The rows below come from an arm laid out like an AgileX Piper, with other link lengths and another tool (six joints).
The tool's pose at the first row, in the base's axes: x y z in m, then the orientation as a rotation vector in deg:
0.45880 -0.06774 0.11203 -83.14 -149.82 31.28
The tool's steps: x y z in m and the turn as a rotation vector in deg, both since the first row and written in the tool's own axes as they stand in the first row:
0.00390 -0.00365 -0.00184 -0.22 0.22 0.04
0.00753 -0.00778 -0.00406 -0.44 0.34 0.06
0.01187 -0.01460 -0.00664 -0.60 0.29 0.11
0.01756 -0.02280 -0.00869 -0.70 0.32 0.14
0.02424 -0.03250 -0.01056 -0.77 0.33 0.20
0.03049 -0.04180 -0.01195 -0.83 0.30 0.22
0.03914 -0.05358 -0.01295 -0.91 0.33 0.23
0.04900 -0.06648 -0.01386 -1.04 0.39 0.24
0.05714 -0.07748 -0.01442 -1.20 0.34 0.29
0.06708 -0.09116 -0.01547 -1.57 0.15 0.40
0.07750 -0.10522 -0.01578 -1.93 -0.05 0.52
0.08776 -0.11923 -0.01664 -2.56 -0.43 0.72
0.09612 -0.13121 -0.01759 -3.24 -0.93 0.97
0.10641 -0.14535 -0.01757 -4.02 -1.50 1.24
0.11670 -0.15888 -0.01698 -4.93 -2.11 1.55
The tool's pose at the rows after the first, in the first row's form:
0.45425 -0.06575 0.11472 -83.24 -149.77 30.82
0.44955 -0.06412 0.11795 -83.31 -149.81 30.45
0.44241 -0.06310 0.12242 -83.43 -149.92 30.30
0.43330 -0.06175 0.12678 -83.50 -149.95 30.16
0.42240 -0.06034 0.13142 -83.60 -149.95 30.07
0.41194 -0.05922 0.13550 -83.65 -150.00 30.02
0.39809 -0.05738 0.13991 -83.68 -150.02 29.90
0.38267 -0.05510 0.14453 -83.73 -150.05 29.69
0.36960 -0.05343 0.14830 -83.85 -150.17 29.54
0.35355 -0.05142 0.15332 -84.13 -150.48 29.25
0.33674 -0.04938 0.15775 -84.42 -150.80 28.99
0.32020 -0.04730 0.16269 -84.92 -151.37 28.55
0.30633 -0.04582 0.16714 -85.51 -152.04 28.16
0.28944 -0.04401 0.17131 -86.17 -152.81 27.69
0.27290 -0.04206 0.17472 -86.93 -153.67 27.09

